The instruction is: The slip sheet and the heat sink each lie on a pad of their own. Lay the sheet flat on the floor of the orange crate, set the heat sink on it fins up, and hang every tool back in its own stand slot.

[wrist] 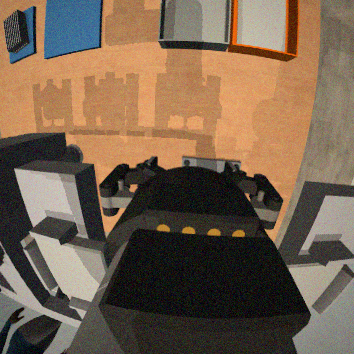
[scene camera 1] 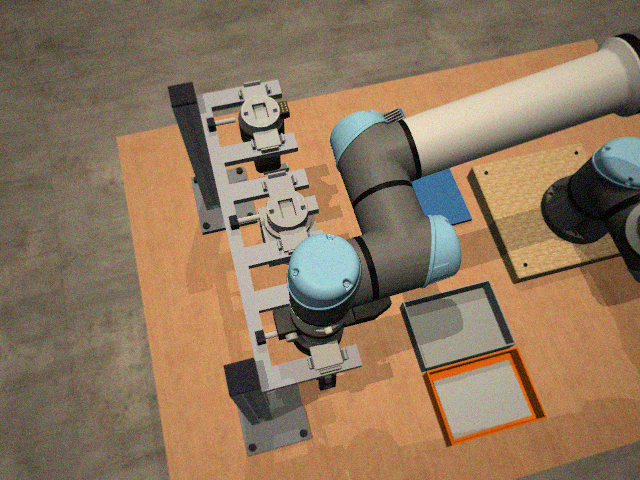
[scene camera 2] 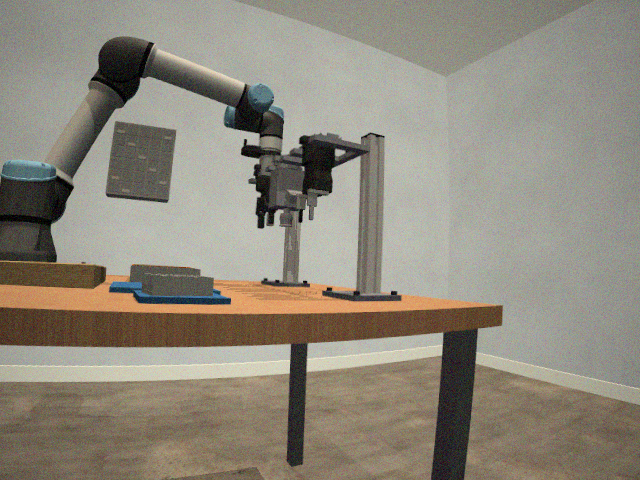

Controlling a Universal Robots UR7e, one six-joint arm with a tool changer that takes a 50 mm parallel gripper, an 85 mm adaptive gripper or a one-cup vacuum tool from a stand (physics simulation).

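Frame: origin at the arm's base, x down, y back, z left, level; centimetres.
Where they show: arm's base, link origin: (scene camera 1: 575, 211) (scene camera 2: 21, 262).
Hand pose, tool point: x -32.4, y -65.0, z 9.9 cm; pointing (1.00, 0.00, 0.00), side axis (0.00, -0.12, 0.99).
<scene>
Each offset is from my tool point to the top centre of the thing. "*": to the spot under its first point.
The arm's wrist is over the front slot of the tool stand (scene camera 1: 241, 281), coupled to the adaptive gripper (wrist: 191, 165), which hangs between that slot's arms. Its fingers stand wide apart and empty in the wrist view. The heat sink {dx +32.0, dy +36.2, dz -44.6 cm} (scene camera 1: 393, 115) (scene camera 2: 177, 284) (wrist: 16, 31) lies fins up on its small blue pad (scene camera 2: 222, 299) (wrist: 31, 37). The larger blue pad (scene camera 1: 444, 198) (wrist: 72, 27) is bare where it shows. The light grey slip sheet {dx +35.5, dy +28.2, dz +17.1 cm} (scene camera 1: 483, 400) (wrist: 260, 22) appears to lie flat in the orange crate (scene camera 1: 537, 400) (wrist: 262, 53). Two other tools {* dx +1.2, dy +4.7, dz -36.0 cm} (scene camera 1: 261, 113) (scene camera 1: 286, 209) hang in their slots.
A grey crate (scene camera 1: 498, 312) (wrist: 195, 45) stands against the orange crate. The stand's post (scene camera 1: 242, 374) (scene camera 2: 371, 217) is near the wrist. The wooden base board (scene camera 1: 509, 227) carries the arm. Part of a person (wrist: 35, 332) shows low in the wrist view.
</scene>
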